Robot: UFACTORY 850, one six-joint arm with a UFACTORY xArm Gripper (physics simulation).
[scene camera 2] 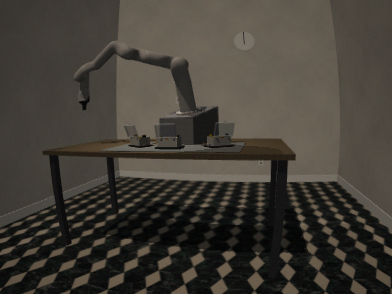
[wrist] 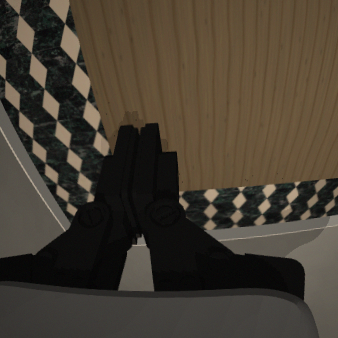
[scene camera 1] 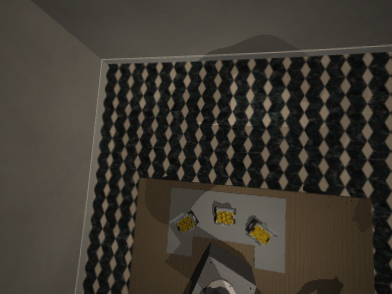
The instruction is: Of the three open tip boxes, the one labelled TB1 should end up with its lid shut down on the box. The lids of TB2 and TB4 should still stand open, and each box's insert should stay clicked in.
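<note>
Three small pale tip boxes with yellow inserts stand apart on the grey mat, all with their clear lids up. One box (scene camera 1: 260, 234) (scene camera 2: 140, 141) is at the right in scene view 1 and at the left in scene view 2. The middle box (scene camera 1: 225, 217) (scene camera 2: 169, 142) stands between the others. The third box (scene camera 1: 185, 224) (scene camera 2: 220, 141) is at the left in scene view 1 and at the right in scene view 2. The labels are too small to read. My gripper (scene camera 2: 84, 106) (wrist: 144, 148) is shut and empty, high up and well to the side of the boxes.
The grey mat (scene camera 1: 272, 260) (scene camera 2: 195, 148) lies on the wooden table (scene camera 1: 325, 240) (scene camera 2: 270, 149) (wrist: 225, 90). The arm's grey base block (scene camera 1: 225, 267) (scene camera 2: 177, 131) stands beside the mat, behind the boxes in scene view 2. The table's edge and checkered floor show below the gripper.
</note>
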